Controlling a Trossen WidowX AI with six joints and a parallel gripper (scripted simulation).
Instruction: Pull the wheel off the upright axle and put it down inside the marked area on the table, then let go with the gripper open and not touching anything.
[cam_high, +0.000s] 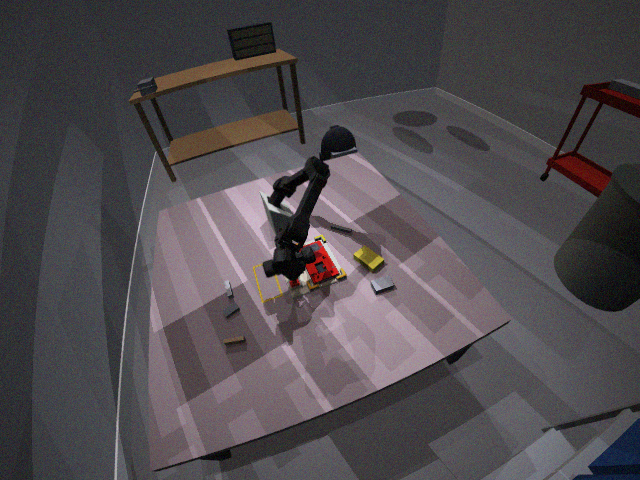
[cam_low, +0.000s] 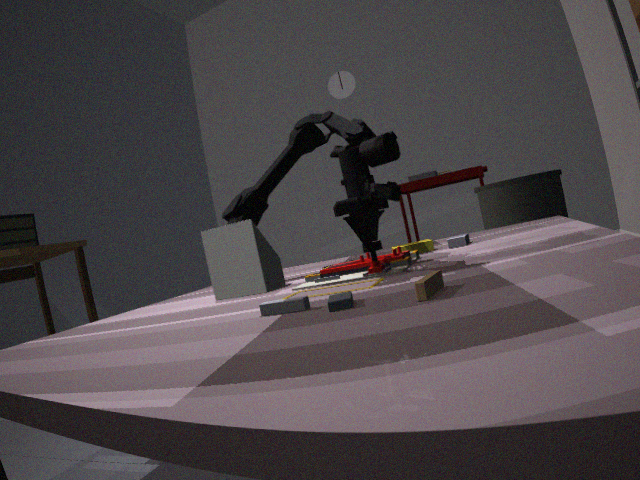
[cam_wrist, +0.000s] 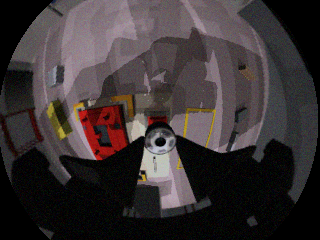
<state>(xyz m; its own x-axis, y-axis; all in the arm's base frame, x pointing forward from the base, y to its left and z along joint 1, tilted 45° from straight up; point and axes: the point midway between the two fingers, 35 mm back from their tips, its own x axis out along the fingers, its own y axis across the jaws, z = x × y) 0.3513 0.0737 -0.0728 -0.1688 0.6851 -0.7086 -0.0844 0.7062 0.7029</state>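
My gripper tip is 30 mm above the upright axle. The rest, counted from my gripper tip: yellow block: 320 mm to the left, 50 mm below, 10 mm behind; then wheel: right at my gripper tip; then wooden block: 260 mm to the right, 180 mm ahead, 50 mm below.
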